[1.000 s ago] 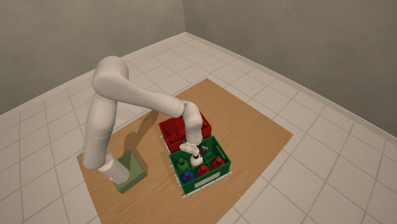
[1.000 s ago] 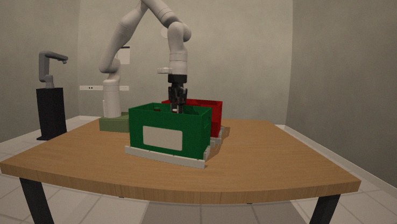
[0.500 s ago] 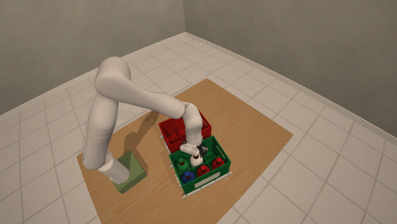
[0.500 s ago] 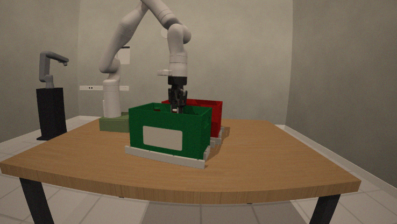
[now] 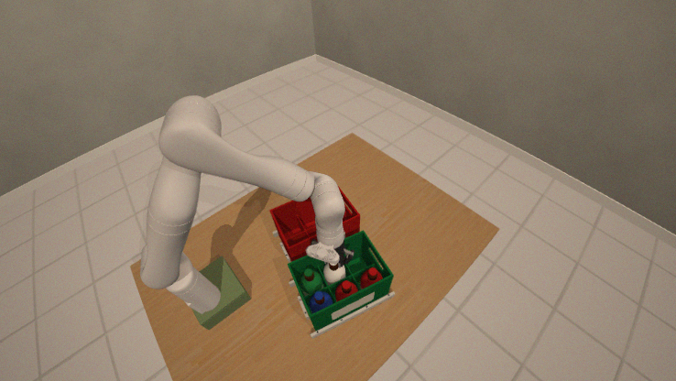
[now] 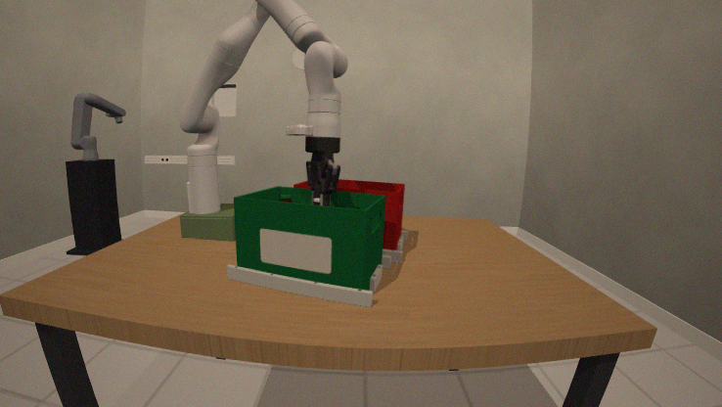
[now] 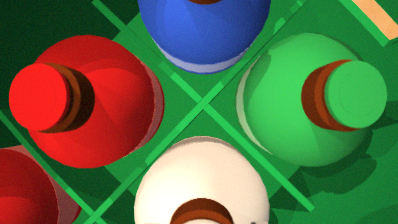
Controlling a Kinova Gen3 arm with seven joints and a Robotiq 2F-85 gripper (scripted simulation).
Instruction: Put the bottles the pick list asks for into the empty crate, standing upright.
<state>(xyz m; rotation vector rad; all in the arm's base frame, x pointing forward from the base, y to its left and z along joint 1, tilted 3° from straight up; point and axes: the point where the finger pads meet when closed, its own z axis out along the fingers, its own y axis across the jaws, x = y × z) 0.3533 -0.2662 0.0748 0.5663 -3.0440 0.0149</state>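
My gripper is now 7 cm above the white-labelled bottle. Also, from my hand: green crate: 7 cm below, 4 cm to the right, 2 cm behind; then red-label bottle: 8 cm to the right, 7 cm below, 4 cm behind; then green-label bottle: 8 cm behind, 7 cm below, 3 cm to the left.
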